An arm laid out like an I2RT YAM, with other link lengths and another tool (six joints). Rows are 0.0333 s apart.
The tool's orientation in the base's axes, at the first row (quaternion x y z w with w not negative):
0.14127, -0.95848, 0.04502, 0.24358
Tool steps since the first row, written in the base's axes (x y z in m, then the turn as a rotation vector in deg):
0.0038, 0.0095, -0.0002, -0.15, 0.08, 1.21
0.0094, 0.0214, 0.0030, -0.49, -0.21, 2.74
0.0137, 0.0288, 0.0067, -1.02, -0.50, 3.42
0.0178, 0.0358, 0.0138, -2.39, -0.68, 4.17
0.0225, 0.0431, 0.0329, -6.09, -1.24, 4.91
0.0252, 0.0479, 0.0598, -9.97, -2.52, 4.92
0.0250, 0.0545, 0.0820, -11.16, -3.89, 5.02
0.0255, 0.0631, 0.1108, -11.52, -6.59, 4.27
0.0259, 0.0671, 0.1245, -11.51, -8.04, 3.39
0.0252, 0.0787, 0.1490, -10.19, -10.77, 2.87
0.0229, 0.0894, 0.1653, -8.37, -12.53, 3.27
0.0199, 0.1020, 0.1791, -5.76, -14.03, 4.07
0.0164, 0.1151, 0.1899, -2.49, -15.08, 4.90
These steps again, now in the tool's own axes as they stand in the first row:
-0.0057, 0.0080, -0.0030, 0.69, 0.10, -1.01
-0.0118, 0.0177, -0.0102, 1.78, -0.11, -2.15
-0.0155, 0.0234, -0.0166, 2.62, -0.24, -2.46
-0.0173, 0.0288, -0.0257, 4.18, -0.02, -2.47
-0.0139, 0.0340, -0.0458, 7.79, 0.51, -1.35
-0.0044, 0.0374, -0.0713, 11.38, 0.42, 0.60
0.0047, 0.0434, -0.0917, 12.77, -0.54, 1.27
0.0160, 0.0509, -0.1186, 13.38, -3.00, 2.51
0.0212, 0.0544, -0.1314, 13.31, -4.38, 3.50
0.0307, 0.0653, -0.1544, 12.63, -7.36, 3.78
0.0378, 0.0759, -0.1693, 11.73, -9.59, 2.88
0.0438, 0.0886, -0.1820, 10.29, -11.80, 1.22
0.0486, 0.1019, -0.1919, 8.20, -13.77, -0.83

